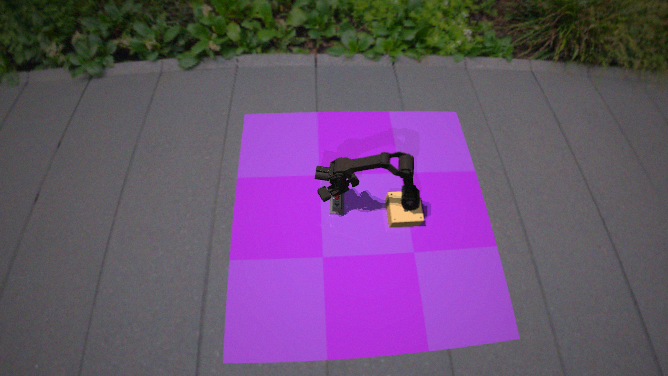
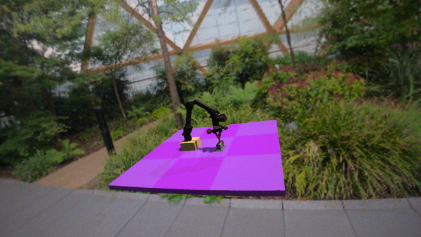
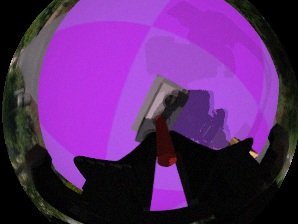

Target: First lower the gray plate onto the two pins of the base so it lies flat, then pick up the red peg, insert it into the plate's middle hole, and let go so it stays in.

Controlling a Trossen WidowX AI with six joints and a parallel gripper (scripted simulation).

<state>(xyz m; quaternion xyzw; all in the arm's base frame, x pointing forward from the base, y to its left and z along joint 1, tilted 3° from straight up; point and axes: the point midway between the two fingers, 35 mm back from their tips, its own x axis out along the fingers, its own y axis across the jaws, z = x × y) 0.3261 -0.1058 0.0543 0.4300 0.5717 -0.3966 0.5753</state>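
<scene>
The red peg is right at my gripper tip. Round my gripper tip: gray plate (5 cm below).
</scene>
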